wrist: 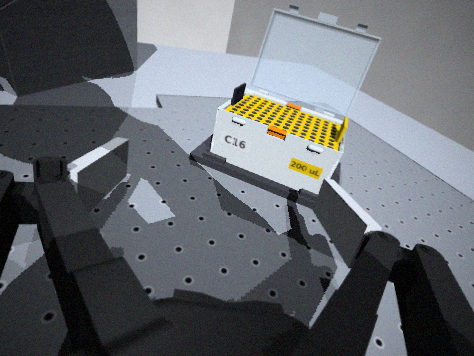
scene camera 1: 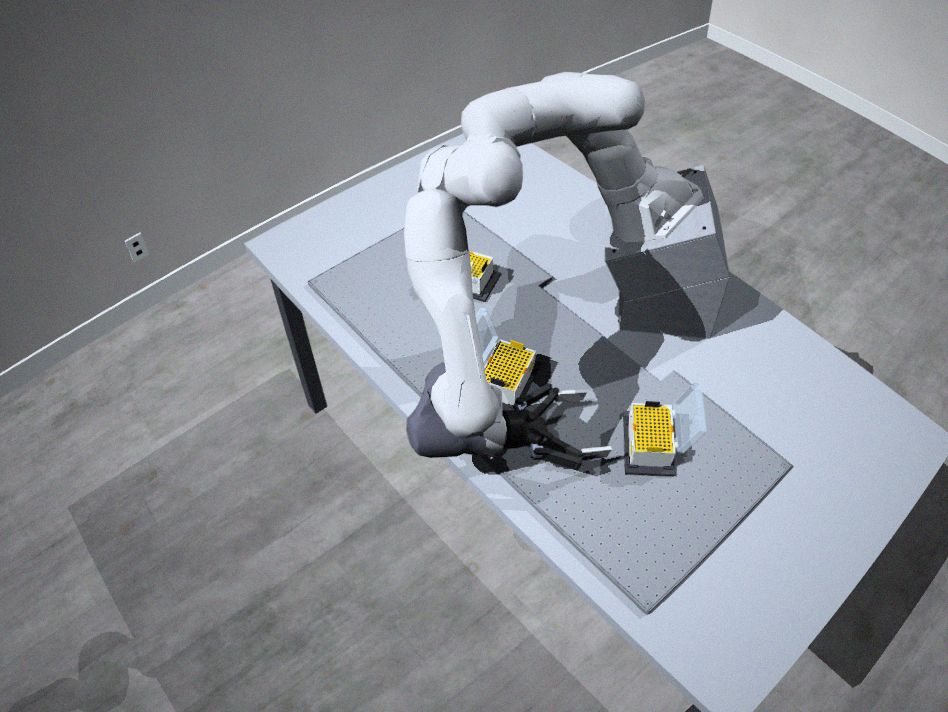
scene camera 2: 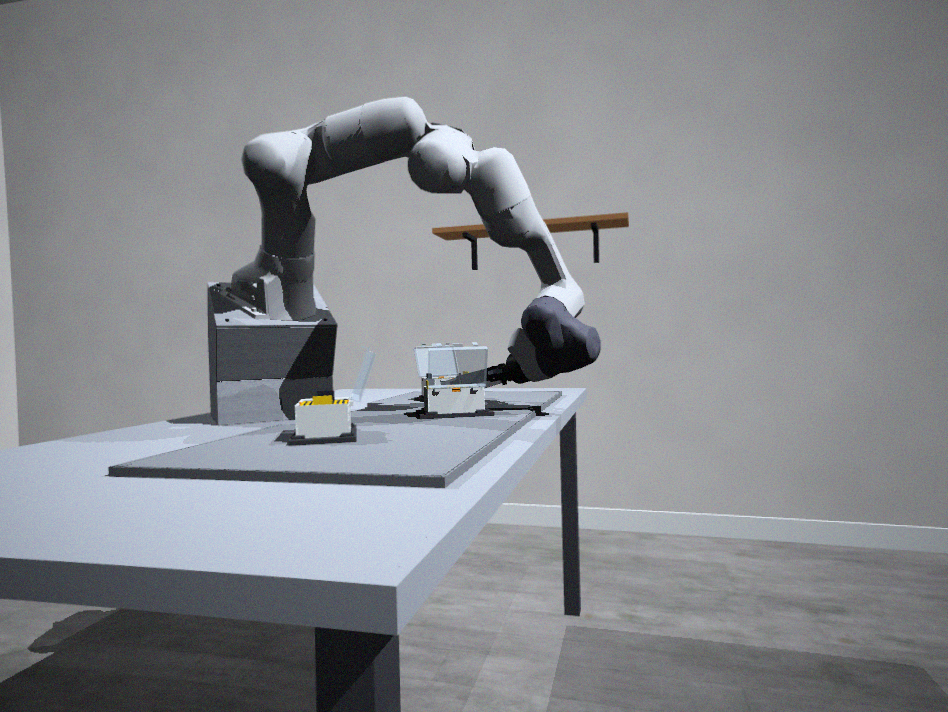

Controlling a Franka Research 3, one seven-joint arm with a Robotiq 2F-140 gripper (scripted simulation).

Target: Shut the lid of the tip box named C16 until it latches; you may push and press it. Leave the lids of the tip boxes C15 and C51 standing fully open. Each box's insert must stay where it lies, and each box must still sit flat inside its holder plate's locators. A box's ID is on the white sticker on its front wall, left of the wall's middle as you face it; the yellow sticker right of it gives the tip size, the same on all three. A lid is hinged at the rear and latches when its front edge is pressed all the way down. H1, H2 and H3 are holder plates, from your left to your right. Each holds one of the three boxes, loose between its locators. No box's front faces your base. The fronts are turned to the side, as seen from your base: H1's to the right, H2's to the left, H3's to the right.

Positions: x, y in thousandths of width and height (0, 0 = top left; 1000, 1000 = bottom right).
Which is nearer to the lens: the tip box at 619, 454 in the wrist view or the insert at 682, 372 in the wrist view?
The tip box.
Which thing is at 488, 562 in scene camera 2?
A tip box.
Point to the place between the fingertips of my gripper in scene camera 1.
At 629, 593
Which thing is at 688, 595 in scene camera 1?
An insert.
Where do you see a dark holder plate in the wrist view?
526, 499
